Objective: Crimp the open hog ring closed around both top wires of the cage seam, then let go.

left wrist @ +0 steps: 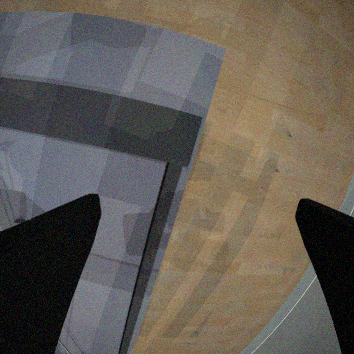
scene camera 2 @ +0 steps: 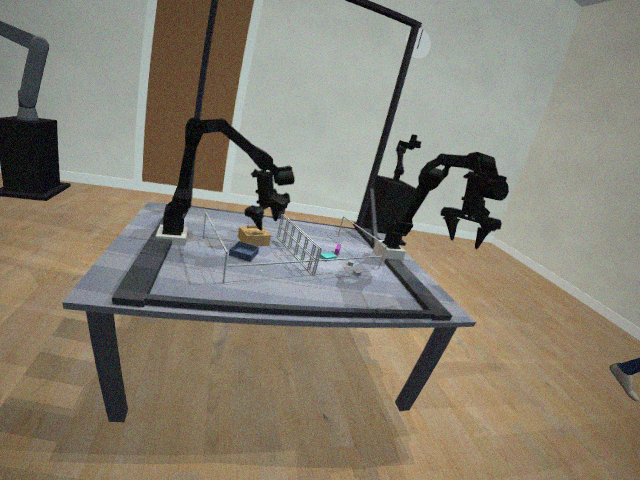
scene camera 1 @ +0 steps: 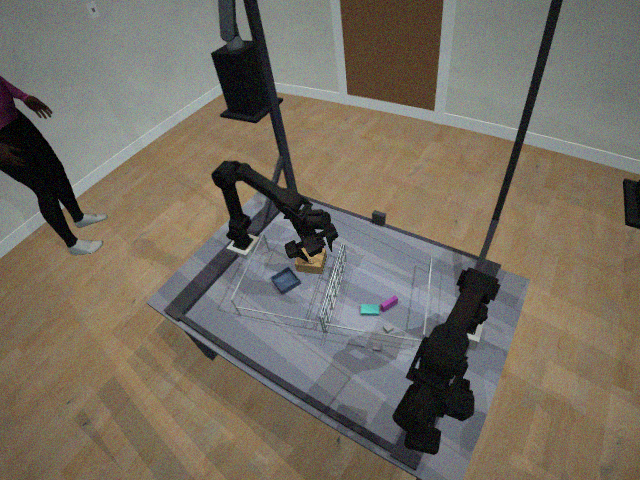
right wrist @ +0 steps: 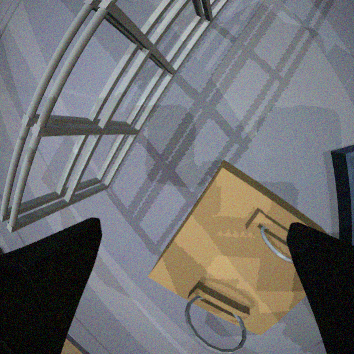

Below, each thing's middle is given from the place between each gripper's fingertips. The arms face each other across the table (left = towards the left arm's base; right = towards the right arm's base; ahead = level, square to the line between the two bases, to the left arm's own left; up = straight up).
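Scene:
Tan block (right wrist: pixel 217 252), 5 cm to the right of my right hand, 5 cm below it.
Tan block, 430 mm behind my left hand, 570 mm to the right of it, 230 mm below it.

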